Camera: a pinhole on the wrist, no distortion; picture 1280 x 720 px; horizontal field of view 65.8 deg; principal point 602.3 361.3 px. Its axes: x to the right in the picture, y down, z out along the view. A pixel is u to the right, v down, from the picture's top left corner.
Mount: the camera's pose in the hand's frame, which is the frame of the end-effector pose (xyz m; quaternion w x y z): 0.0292 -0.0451 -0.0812 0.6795 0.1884 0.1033 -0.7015
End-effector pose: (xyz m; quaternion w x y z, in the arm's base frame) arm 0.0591 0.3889 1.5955 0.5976 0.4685 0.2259 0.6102
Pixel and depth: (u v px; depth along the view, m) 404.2 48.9 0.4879
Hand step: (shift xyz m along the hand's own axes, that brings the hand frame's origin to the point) -0.1836 -0.1429 0.3841
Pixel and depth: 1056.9 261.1 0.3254
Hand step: -0.0447 -0.3105 0.1500
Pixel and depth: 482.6 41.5 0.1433
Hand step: -0.0344 -0.0841 0.0507
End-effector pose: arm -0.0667 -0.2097 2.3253 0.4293 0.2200 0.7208 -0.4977
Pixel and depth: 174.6 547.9 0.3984
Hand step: 0.0553 -0.0515 0.3585
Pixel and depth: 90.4 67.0 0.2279
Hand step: -0.0657 -0.0249 0.1659
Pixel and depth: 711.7 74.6 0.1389
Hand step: -0.0280 -0.1126 0.0342
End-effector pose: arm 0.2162 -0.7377 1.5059 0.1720 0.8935 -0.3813 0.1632
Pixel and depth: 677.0 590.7 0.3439
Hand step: 0.0656 -0.2111 0.2293
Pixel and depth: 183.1 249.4 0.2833
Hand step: -0.0370 -0.0472 0.2210
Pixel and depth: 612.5 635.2 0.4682
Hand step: 0.0998 -0.2444 0.3562
